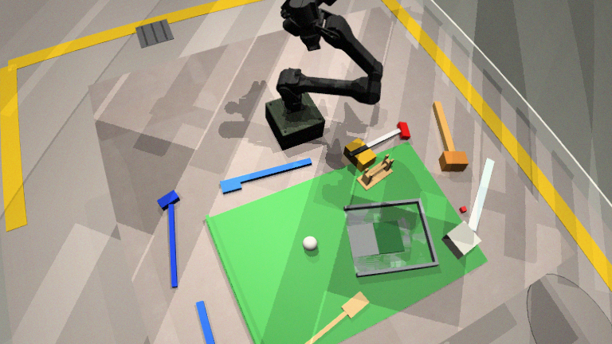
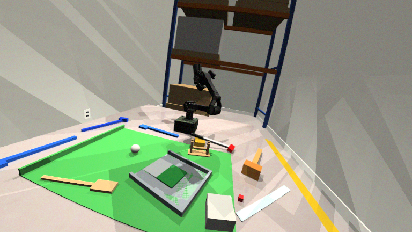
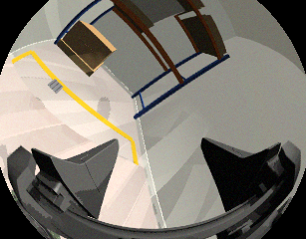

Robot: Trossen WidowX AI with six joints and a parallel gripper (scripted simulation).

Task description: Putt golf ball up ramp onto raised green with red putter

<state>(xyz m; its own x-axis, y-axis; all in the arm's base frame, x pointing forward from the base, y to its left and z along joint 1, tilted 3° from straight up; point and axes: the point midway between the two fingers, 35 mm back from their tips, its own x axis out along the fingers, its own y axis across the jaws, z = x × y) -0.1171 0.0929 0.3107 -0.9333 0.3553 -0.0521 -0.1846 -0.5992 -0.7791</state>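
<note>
My gripper tip is 46 cm short of the wooden stand, 9 cm to the right of it and 36 cm above it. The rest, counted from my gripper tip: green mat 64 cm ahead, 8 cm to the right, 39 cm below; yellow block 38 cm ahead, 6 cm to the left, 37 cm below; white golf ball 61 cm ahead, 20 cm to the right, 37 cm below.
</note>
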